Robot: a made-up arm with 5 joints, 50 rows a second.
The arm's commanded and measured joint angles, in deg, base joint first. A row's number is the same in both.
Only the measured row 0 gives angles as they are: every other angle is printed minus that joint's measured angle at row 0.
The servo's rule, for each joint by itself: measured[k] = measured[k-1] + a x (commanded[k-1-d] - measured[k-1]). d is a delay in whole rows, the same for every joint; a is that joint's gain. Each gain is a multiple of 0.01, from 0.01 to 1. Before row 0 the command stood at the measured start. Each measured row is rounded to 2 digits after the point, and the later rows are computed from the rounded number. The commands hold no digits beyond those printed.
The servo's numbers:
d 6
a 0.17 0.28 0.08 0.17 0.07
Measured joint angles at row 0: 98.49, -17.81, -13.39, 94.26, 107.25
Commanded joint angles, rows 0 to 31: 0.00, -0.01, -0.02, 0.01, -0.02; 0.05, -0.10, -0.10, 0.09, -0.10; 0.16, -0.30, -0.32, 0.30, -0.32; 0.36, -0.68, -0.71, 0.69, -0.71; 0.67, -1.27, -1.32, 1.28, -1.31; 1.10, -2.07, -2.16, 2.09, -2.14; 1.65, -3.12, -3.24, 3.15, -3.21; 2.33, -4.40, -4.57, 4.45, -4.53; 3.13, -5.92, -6.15, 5.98, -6.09; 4.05, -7.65, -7.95, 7.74, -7.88; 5.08, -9.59, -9.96, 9.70, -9.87; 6.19, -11.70, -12.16, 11.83, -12.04; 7.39, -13.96, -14.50, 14.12, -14.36; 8.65, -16.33, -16.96, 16.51, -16.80; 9.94, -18.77, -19.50, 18.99, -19.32; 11.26, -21.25, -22.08, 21.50, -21.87; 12.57, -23.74, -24.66, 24.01, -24.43; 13.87, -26.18, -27.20, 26.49, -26.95; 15.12, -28.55, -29.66, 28.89, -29.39; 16.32, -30.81, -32.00, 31.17, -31.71; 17.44, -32.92, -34.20, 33.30, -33.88; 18.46, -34.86, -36.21, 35.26, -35.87; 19.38, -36.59, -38.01, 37.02, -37.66; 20.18, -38.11, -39.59, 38.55, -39.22; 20.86, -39.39, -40.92, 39.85, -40.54; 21.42, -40.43, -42.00, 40.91, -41.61; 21.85, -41.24, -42.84, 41.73, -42.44; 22.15, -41.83, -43.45, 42.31, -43.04; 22.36, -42.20, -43.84, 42.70, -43.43; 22.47, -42.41, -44.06, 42.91, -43.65; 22.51, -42.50, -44.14, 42.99, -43.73; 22.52, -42.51, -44.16, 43.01, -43.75
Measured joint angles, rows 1 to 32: 0.00, 0.00, 0.00, 0.00, 0.00; 0.00, 0.00, 0.00, 0.00, 0.00; 0.00, 0.00, 0.00, 0.00, 0.00; 0.00, 0.00, 0.00, 0.00, 0.00; 0.00, 0.00, 0.00, 0.00, 0.00; 0.00, 0.00, 0.00, 0.00, 0.00; 0.00, 0.00, 0.00, 0.00, 0.00; 0.01, -0.03, -0.01, 0.02, -0.01; 0.04, -0.11, -0.03, 0.07, -0.03; 0.09, -0.27, -0.08, 0.18, -0.08; 0.19, -0.55, -0.18, 0.37, -0.17; 0.34, -0.98, -0.34, 0.66, -0.31; 0.56, -1.58, -0.57, 1.08, -0.51; 0.86, -2.37, -0.89, 1.65, -0.79; 1.25, -3.36, -1.31, 2.39, -1.16; 1.73, -4.56, -1.84, 3.30, -1.63; 2.30, -5.97, -2.49, 4.39, -2.21; 2.96, -7.57, -3.26, 5.65, -2.90; 3.71, -9.36, -4.16, 7.09, -3.70; 4.55, -11.31, -5.18, 8.69, -4.62; 5.47, -13.40, -6.33, 10.44, -5.65; 6.45, -15.60, -7.59, 12.32, -6.79; 7.49, -17.88, -8.96, 14.31, -8.02; 8.57, -20.20, -10.42, 16.38, -9.35; 9.68, -22.54, -11.96, 18.51, -10.75; 10.81, -24.86, -13.56, 20.66, -12.22; 11.94, -27.12, -15.21, 22.81, -13.74; 13.05, -29.29, -16.89, 24.93, -15.29; 14.13, -31.33, -18.58, 26.99, -16.86; 15.16, -33.23, -20.26, 28.96, -18.43; 16.13, -34.95, -21.91, 30.81, -19.98; 17.03, -36.48, -23.52, 32.53, -21.49
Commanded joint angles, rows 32 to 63: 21.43, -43.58, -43.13, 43.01, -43.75; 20.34, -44.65, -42.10, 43.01, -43.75; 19.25, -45.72, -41.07, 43.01, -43.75; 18.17, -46.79, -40.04, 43.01, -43.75; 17.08, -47.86, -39.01, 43.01, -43.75; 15.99, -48.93, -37.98, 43.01, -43.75; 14.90, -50.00, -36.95, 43.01, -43.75; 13.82, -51.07, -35.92, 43.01, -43.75; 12.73, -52.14, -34.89, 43.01, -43.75; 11.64, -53.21, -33.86, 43.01, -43.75; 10.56, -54.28, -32.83, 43.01, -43.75; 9.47, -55.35, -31.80, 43.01, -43.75; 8.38, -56.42, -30.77, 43.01, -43.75; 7.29, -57.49, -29.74, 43.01, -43.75; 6.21, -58.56, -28.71, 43.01, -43.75; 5.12, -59.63, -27.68, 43.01, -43.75; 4.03, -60.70, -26.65, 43.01, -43.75; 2.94, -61.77, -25.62, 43.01, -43.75; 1.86, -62.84, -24.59, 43.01, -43.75; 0.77, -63.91, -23.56, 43.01, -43.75; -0.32, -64.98, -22.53, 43.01, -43.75; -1.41, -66.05, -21.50, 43.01, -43.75; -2.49, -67.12, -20.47, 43.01, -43.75; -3.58, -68.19, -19.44, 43.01, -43.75; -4.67, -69.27, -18.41, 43.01, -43.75; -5.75, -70.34, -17.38, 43.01, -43.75; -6.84, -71.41, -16.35, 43.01, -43.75; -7.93, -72.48, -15.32, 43.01, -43.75; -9.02, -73.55, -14.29, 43.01, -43.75; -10.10, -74.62, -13.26, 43.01, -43.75; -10.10, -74.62, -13.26, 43.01, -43.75; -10.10, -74.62, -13.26, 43.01, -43.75
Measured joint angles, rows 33 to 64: 17.85, -37.81, -25.07, 34.09, -22.96; 18.58, -38.94, -26.54, 35.49, -24.37; 19.22, -39.85, -27.92, 36.72, -25.70; 19.77, -40.57, -29.21, 37.77, -26.96; 20.24, -41.11, -30.40, 38.66, -28.13; 20.63, -41.50, -31.50, 39.40, -29.22; 20.77, -42.08, -32.43, 40.01, -30.24; 20.70, -42.80, -33.20, 40.52, -31.19; 20.45, -43.62, -33.83, 40.94, -32.07; 20.06, -44.51, -34.33, 41.29, -32.89; 19.55, -45.45, -34.70, 41.58, -33.65; 18.94, -46.42, -34.96, 41.82, -34.36; 18.25, -47.42, -35.12, 42.02, -35.02; 17.50, -48.44, -35.18, 42.19, -35.63; 16.69, -49.48, -35.16, 42.33, -36.20; 15.83, -50.52, -35.06, 42.45, -36.73; 14.93, -51.57, -34.88, 42.55, -37.22; 14.00, -52.63, -34.63, 42.63, -37.68; 13.04, -53.69, -34.32, 42.69, -38.10; 12.06, -54.75, -33.95, 42.74, -38.50; 11.07, -55.82, -33.53, 42.79, -38.87; 10.06, -56.89, -33.06, 42.83, -39.21; 9.03, -57.96, -32.55, 42.86, -39.53; 7.99, -59.03, -32.00, 42.89, -39.83; 6.95, -60.10, -31.41, 42.91, -40.10; 5.90, -61.17, -30.78, 42.93, -40.36; 4.84, -62.24, -30.12, 42.94, -40.60; 3.78, -63.31, -29.43, 42.95, -40.82; 2.71, -64.38, -28.71, 42.96, -41.03; 1.64, -65.45, -27.97, 42.97, -41.22; 0.57, -66.52, -27.21, 42.98, -41.40; -0.50, -67.59, -26.42, 42.99, -41.56
